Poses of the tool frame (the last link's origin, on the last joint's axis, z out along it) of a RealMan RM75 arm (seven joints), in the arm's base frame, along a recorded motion.
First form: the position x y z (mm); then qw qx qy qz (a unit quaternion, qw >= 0).
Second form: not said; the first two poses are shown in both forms.
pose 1, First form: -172.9 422.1 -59.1 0.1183 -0.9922 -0.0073 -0.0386
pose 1, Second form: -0.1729 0.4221 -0.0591 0.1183 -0.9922 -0.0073 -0.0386
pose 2, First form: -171.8 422.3 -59.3 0.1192 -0.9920 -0.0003 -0.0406
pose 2, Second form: -0.1718 0.4223 -0.0593 0.1192 -0.9920 -0.0003 -0.0406
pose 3, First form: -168.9 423.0 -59.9 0.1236 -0.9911 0.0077 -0.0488
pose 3, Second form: -0.1689 0.4230 -0.0599 0.1236 -0.9911 0.0077 -0.0488
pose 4, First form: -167.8 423.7 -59.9 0.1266 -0.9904 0.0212 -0.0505
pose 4, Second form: -0.1678 0.4237 -0.0599 0.1266 -0.9904 0.0212 -0.0505
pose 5, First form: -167.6 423.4 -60.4 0.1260 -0.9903 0.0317 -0.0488
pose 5, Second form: -0.1676 0.4234 -0.0604 0.1260 -0.9903 0.0317 -0.0488
